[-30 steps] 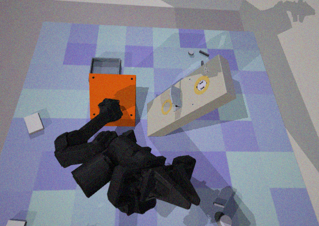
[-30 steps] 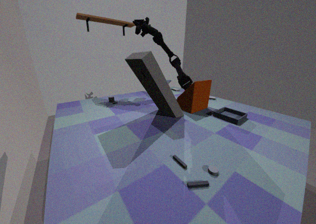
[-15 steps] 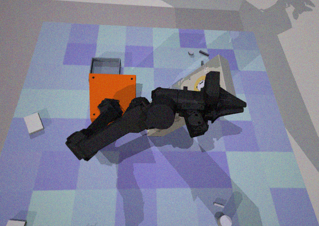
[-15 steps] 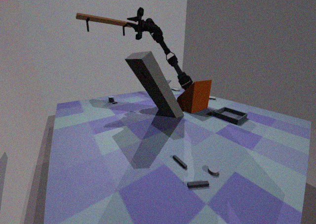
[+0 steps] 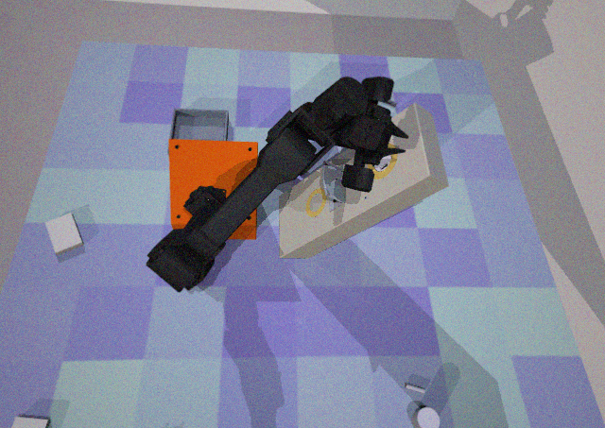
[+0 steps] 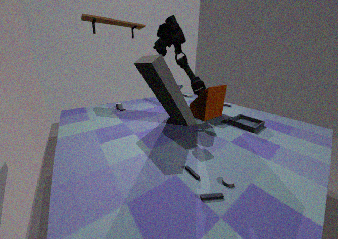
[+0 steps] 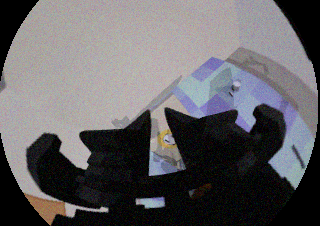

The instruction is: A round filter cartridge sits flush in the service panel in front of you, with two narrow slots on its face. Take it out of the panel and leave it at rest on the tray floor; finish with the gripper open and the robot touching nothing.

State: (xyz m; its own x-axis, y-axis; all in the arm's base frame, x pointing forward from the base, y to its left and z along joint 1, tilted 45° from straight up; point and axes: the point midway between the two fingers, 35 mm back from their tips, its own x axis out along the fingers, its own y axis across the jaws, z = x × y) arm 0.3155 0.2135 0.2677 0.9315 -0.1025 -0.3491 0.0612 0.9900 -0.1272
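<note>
The filter cartridge is 140 mm below my gripper tip, 60 mm to the left of it and 10 mm ahead of it. Also, from my gripper tip: grey bracket: 230 mm below, 90 mm behind, 50 mm to the left; tray: 450 mm behind, 410 mm below, 310 mm to the left.
</note>
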